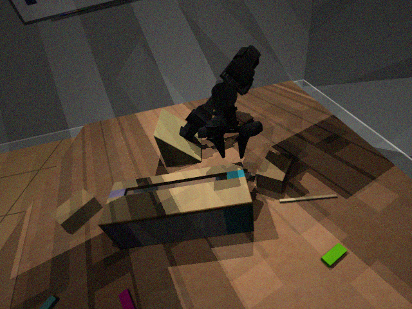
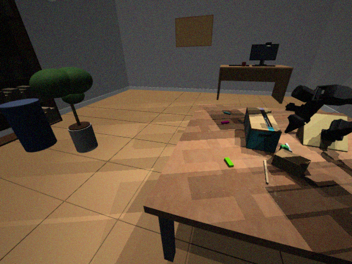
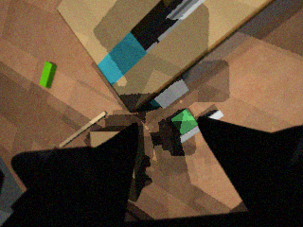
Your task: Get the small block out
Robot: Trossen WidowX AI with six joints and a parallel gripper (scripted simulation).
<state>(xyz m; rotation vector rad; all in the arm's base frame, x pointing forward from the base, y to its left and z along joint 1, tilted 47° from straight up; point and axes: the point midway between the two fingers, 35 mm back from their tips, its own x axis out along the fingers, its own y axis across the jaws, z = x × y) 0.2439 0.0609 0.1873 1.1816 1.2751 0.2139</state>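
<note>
The small green block is 2 cm behind my gripper tip, 1 cm to the right of it and 11 cm below it. The rest, counted from my gripper tip: long box 7 cm ahead, 16 cm to the right, 6 cm below; then thin stick 8 cm ahead, 20 cm to the left, 12 cm below.
</note>
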